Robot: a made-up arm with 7 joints.
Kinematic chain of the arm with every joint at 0, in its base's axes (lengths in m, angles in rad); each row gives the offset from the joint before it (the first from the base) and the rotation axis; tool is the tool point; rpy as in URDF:
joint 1: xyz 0 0 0.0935 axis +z
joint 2: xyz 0 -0.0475 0.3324 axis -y
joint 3: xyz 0 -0.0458 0.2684 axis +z
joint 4: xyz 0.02 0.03 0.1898 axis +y
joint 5: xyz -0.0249 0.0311 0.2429 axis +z
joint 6: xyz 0 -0.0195 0.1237 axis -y
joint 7: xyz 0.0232 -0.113 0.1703 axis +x
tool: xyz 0 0 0 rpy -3.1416 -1.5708 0
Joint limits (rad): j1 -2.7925..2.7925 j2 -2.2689..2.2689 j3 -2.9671..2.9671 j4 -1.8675..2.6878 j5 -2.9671..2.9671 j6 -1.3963..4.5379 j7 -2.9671..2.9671
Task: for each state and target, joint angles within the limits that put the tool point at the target. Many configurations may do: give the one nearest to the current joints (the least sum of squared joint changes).
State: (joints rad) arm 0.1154 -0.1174 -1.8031 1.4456 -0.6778 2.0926 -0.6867
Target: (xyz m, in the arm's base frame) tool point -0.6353 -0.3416 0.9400
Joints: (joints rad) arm -0.0930 0.7164 -2.0731 1.3273 -0.5871 1.6698 -0.6867
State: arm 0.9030 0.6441 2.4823 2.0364 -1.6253 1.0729 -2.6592
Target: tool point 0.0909 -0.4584 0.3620
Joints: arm 1.3287 0.4548 2.7771 2.6013 -1.8635 1.2033 -2.6592
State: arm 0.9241 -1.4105 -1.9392 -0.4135 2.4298 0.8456 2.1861
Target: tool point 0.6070 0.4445 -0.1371
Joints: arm 0.5942 -2.0176 -2.0596 -0.7310 2.5586 0.9281 2.1861
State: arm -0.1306 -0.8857 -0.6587 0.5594 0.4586 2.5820 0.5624
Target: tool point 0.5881 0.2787 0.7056
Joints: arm 0.7701 -1.1414 -0.6114 0.4598 0.3882 2.7587 0.5624
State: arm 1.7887 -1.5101 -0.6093 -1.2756 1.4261 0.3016 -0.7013
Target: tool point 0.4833 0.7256 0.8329
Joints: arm 1.0036 -1.3775 -0.3116 -0.6885 1.3757 0.3425 -0.7013
